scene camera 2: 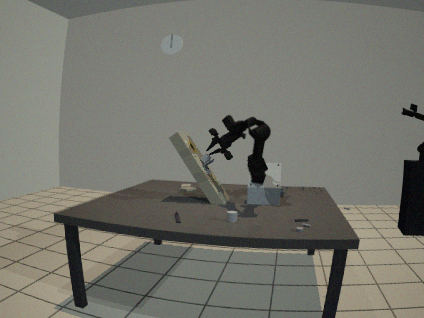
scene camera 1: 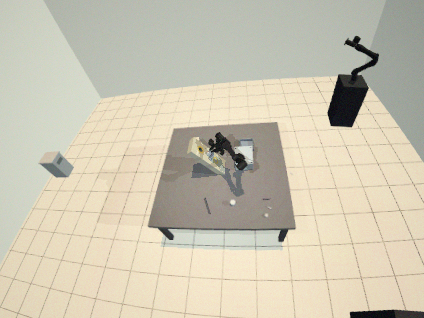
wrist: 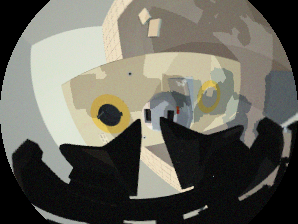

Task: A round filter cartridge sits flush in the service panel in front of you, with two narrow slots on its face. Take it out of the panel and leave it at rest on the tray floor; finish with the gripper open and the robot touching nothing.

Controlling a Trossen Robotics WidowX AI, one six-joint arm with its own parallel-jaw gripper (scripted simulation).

Labels:
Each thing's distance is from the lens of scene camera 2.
cream service panel (scene camera 2: 182, 142): 185 cm

